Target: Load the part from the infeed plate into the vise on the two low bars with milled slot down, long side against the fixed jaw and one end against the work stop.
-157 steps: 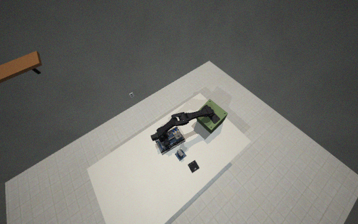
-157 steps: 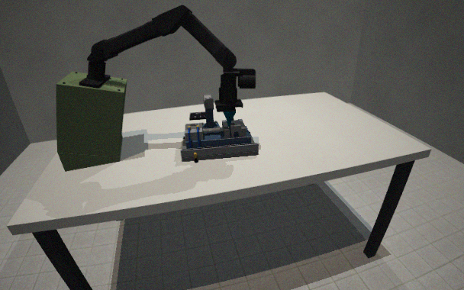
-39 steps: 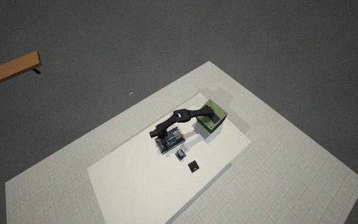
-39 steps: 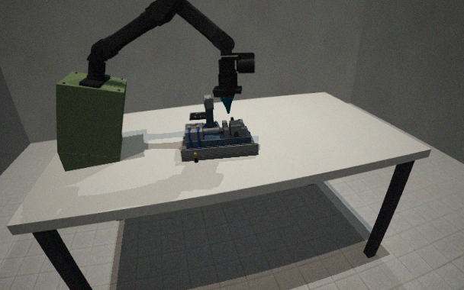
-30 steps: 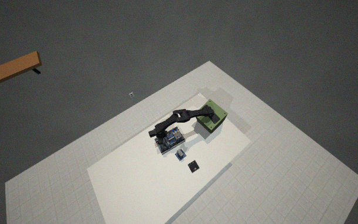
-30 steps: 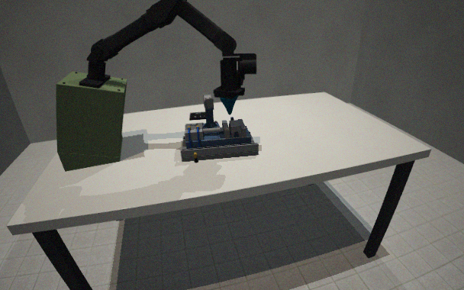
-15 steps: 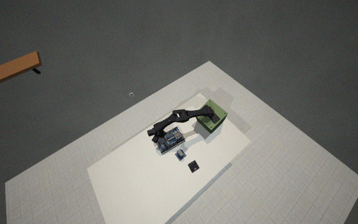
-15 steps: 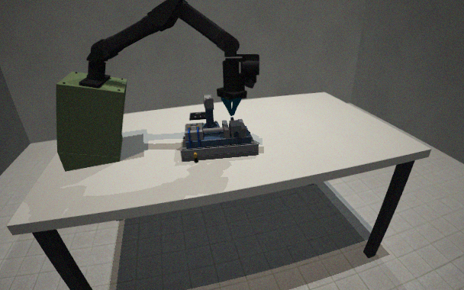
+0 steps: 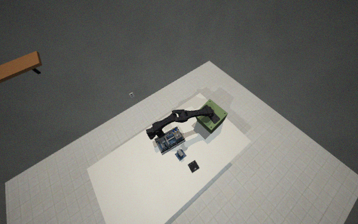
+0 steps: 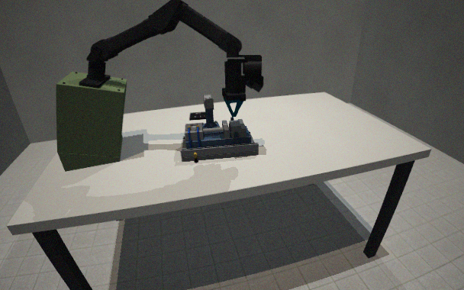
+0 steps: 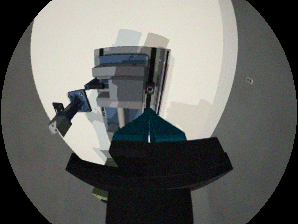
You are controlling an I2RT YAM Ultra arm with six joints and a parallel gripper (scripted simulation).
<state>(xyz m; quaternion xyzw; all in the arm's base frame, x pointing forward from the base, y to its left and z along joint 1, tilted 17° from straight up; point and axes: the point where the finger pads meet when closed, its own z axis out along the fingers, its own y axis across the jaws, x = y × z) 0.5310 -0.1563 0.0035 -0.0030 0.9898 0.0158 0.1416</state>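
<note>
My gripper is now 70 mm above the grey block part, 40 mm to the right of it and 10 mm short of it. Also, from my hand: cylinder rod 80 mm below, 70 mm to the left, 70 mm behind; then air cylinder 150 mm behind, 80 mm below, 70 mm to the left; then vise 120 mm below, 70 mm to the left, 60 mm behind.
</note>
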